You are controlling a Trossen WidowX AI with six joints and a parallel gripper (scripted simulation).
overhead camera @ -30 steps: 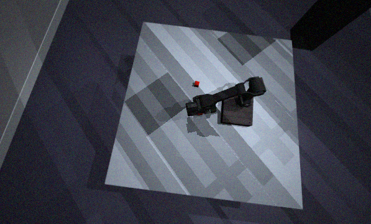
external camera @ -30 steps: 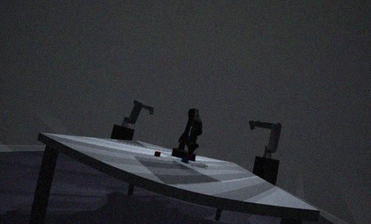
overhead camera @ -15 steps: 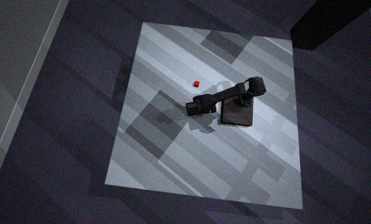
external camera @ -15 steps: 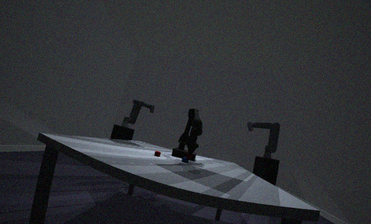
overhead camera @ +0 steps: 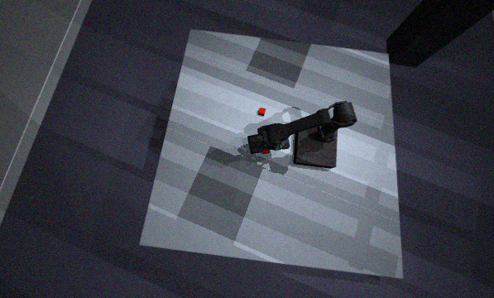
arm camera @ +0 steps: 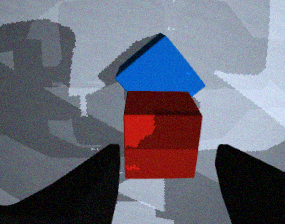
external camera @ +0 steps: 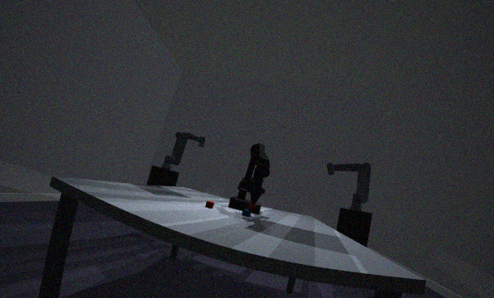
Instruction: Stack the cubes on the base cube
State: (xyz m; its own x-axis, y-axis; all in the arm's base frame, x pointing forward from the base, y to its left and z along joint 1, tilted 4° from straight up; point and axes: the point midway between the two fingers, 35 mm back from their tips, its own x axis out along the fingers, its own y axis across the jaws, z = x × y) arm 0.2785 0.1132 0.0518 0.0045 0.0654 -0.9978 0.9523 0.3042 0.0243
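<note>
My gripper tip is 6 cm above the blue cube, 2 cm to the left of it and 1 cm short of it. Also, from my gripper tip: red cube 23 cm to the right, 6 cm below, 5 cm ahead.
</note>
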